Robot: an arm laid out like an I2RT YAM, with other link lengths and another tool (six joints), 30 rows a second.
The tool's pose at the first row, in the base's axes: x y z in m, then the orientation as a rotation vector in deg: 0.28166, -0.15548, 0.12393, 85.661, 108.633, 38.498
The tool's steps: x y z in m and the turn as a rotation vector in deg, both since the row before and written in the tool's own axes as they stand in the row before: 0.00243, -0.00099, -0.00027, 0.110, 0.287, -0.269; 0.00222, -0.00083, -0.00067, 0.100, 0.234, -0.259; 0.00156, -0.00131, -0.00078, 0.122, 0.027, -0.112; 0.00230, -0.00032, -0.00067, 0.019, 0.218, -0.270; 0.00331, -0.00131, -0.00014, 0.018, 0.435, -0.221; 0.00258, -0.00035, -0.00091, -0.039, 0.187, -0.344; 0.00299, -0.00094, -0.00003, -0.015, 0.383, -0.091
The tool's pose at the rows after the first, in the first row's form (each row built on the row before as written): 0.28042, -0.15334, 0.12301, 85.428, 109.083, 38.530; 0.27901, -0.15139, 0.12251, 85.202, 109.480, 38.529; 0.27730, -0.15020, 0.12185, 85.158, 109.643, 38.397; 0.27619, -0.14806, 0.12171, 84.871, 109.986, 38.447; 0.27462, -0.14517, 0.12033, 84.618, 110.461, 38.707; 0.27323, -0.14279, 0.12029, 84.217, 110.790, 38.748; 0.27200, -0.14014, 0.11916, 84.083, 111.125, 39.049
